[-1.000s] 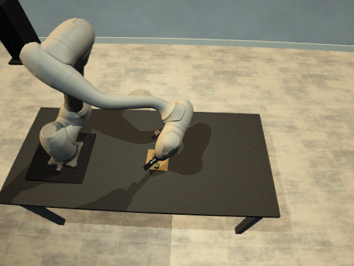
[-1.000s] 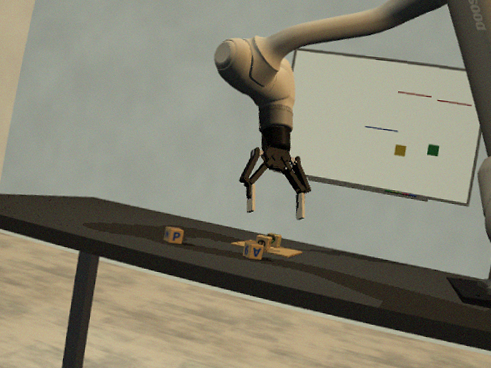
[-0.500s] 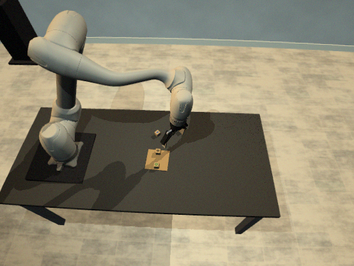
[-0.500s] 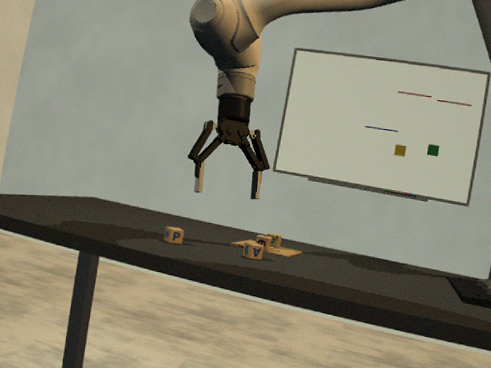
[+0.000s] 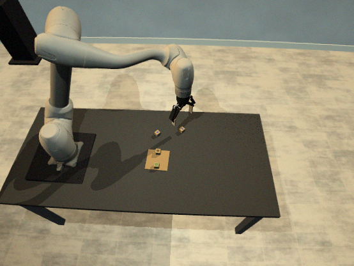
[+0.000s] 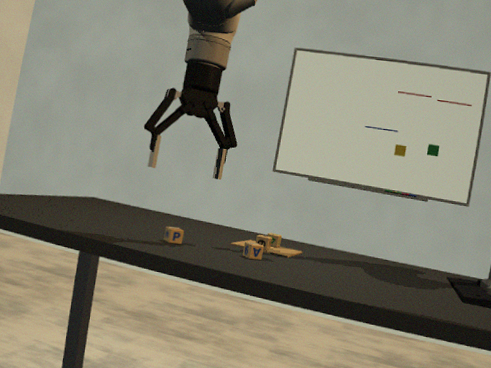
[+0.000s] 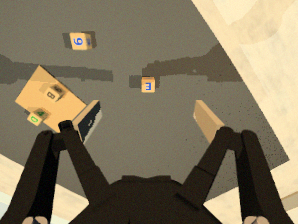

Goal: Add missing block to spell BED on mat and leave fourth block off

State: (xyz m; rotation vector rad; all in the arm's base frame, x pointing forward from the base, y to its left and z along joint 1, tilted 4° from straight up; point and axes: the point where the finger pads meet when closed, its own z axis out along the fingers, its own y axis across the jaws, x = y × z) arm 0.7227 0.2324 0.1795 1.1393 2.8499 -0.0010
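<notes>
Right now the blue E block is 14 cm below my hand. The rest, counted from my hand: tan mat: 14 cm behind, 23 cm to the right, 15 cm below; then letter block: 16 cm behind, 4 cm to the right, 14 cm below; then black B block: 14 cm behind, 18 cm to the right, 14 cm below.
</notes>
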